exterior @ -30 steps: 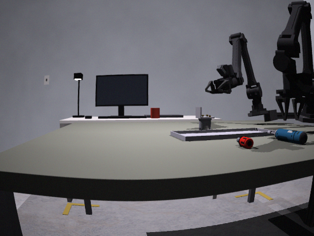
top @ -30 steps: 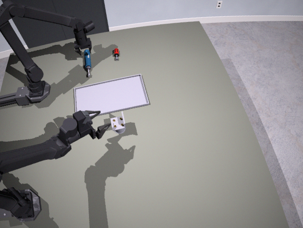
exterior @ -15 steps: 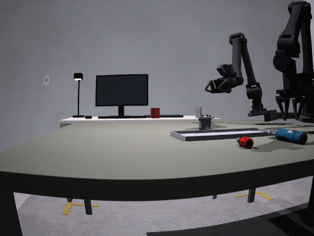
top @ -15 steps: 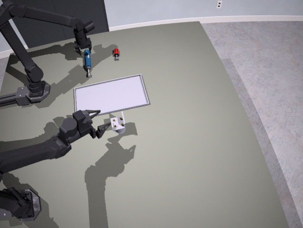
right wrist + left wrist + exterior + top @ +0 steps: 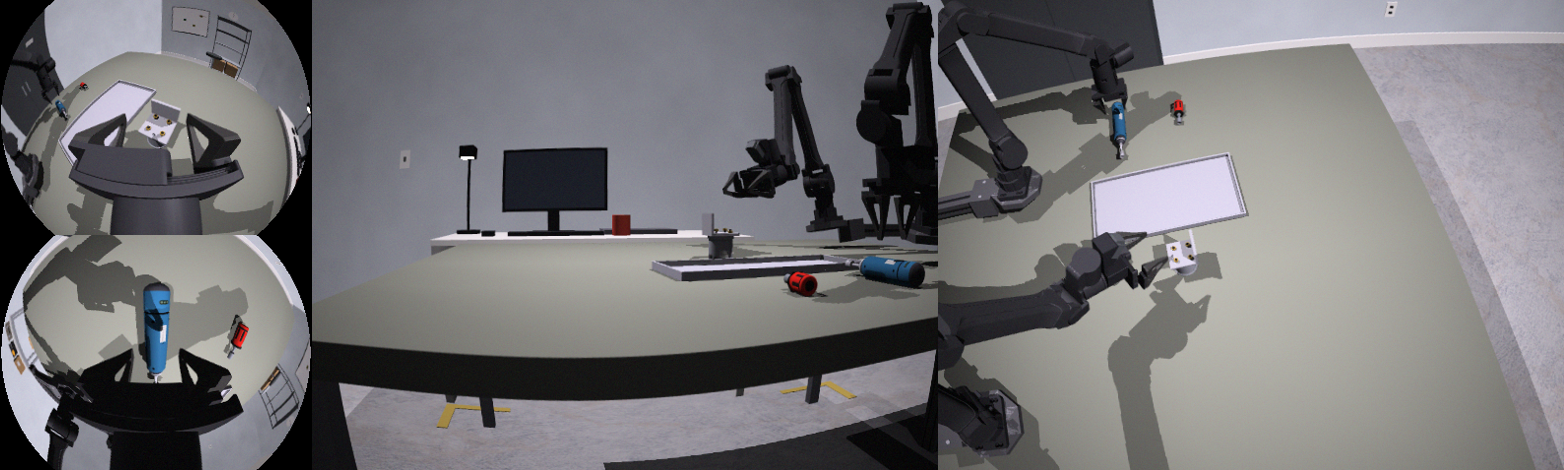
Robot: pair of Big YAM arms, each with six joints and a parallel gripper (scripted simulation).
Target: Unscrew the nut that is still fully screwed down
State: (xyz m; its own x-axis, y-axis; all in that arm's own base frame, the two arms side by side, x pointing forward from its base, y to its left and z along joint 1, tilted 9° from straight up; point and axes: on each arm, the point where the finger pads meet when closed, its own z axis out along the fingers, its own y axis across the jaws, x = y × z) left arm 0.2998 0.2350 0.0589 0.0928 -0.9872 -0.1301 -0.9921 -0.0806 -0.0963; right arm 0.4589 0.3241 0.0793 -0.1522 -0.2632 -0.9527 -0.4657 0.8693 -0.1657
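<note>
My right gripper is now 9 cm above the bracket, 5 cm short of it and 3 cm to the right of it. Also, from my right hand: socket tip: 42 cm to the left, 14 cm below, 12 cm behind; then short red-handled tool: 57 cm to the left, 15 cm below, 6 cm ahead; then shallow white tray: 24 cm to the left, 16 cm below, 1 cm ahead.
</note>
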